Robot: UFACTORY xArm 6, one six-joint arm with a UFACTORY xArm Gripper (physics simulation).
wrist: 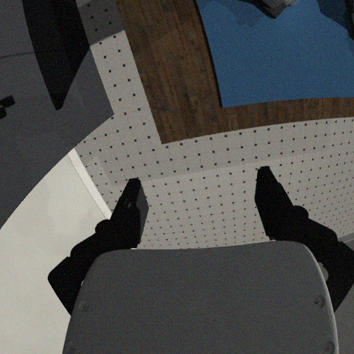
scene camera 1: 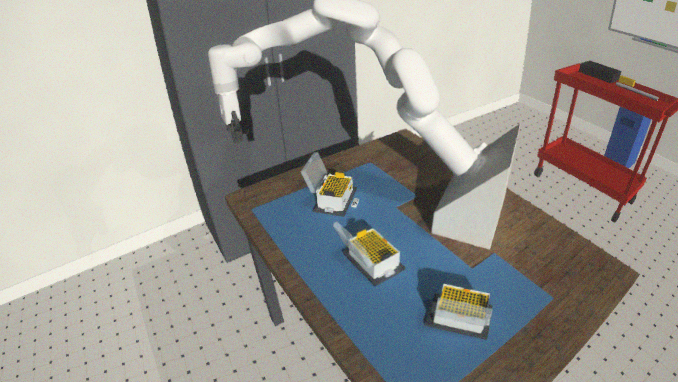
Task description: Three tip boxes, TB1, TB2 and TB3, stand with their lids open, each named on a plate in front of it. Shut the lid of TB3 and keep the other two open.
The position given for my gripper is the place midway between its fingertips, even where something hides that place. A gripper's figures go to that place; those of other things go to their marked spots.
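My gripper [scene camera 1: 235,136] is 1.25 m from the lens; a white tip box [scene camera 1: 337,206] is likewise 1.25 m from the lens.
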